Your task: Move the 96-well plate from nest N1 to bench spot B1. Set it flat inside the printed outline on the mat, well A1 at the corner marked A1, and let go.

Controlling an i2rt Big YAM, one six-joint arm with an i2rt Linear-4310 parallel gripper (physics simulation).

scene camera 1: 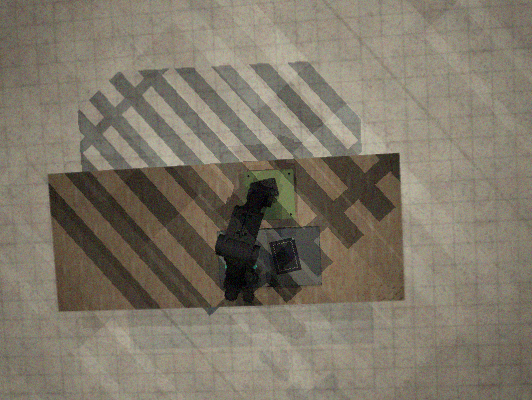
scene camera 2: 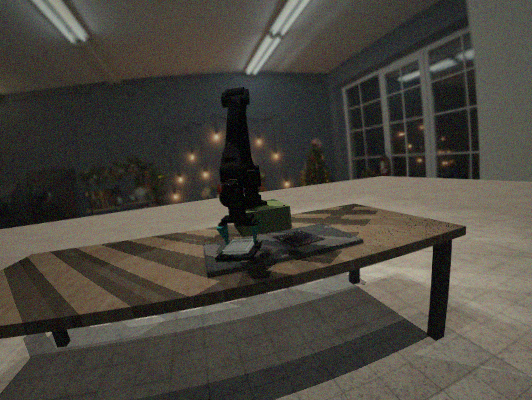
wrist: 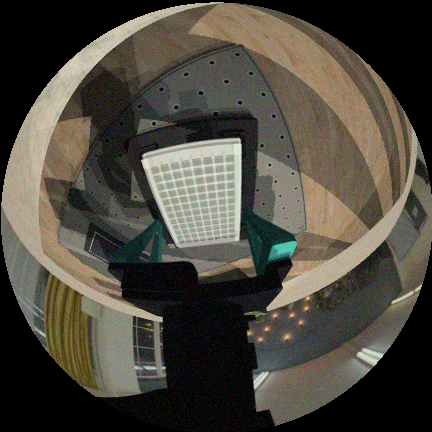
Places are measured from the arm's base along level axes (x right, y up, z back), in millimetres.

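Pixels of known places: gripper, between the fingertips: (scene camera 2: 241, 244) (wrist: 199, 216); arm's base, origin of its link: (scene camera 1: 264, 189) (scene camera 2: 252, 205).
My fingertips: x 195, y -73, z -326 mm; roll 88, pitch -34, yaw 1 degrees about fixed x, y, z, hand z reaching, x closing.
For each thing: its top centre in the pictures, then the offset to it from my fingertips. "pt": a spot on its surface instead. Level surfaces: height alone.
- white 96-well plate, centre of its top: (wrist: 199, 208) (scene camera 2: 239, 244) dx +12, dy +5, dz -12 mm
- dark nest N1, centre of its top: (wrist: 199, 202) (scene camera 2: 239, 246) dx +12, dy -3, dz -12 mm
- spot B1, a spot on its surface: (wrist: 100, 241) pt dx -189, dy -19, dz -77 mm
- wooden table, height of its surface: dy -34 mm
The white 96-well plate (wrist: 195, 193) (scene camera 2: 238, 246) lies flat in the dark nest N1 (wrist: 252, 157) at the left end of the grey perforated board (wrist: 225, 84) (scene camera 1: 310, 240) (scene camera 2: 339, 241). In scene camera 1 the arm hides the plate. My gripper (wrist: 199, 216) (scene camera 2: 238, 234) is open. Its teal fingers stand on either side of the plate's near end, just above it, and hold nothing. The dark mat with the printed outline of spot B1 (scene camera 1: 284, 255) (scene camera 2: 298, 237) (wrist: 100, 241) lies on the board to the right of the nest, with nothing on it.
The arm stands on a green base block (scene camera 1: 285, 200) (scene camera 2: 275, 215) behind the board. All of this sits on a wooden table (scene camera 1: 106, 258) (scene camera 2: 128, 271) crossed by striped shadows. Tiled floor surrounds the table.
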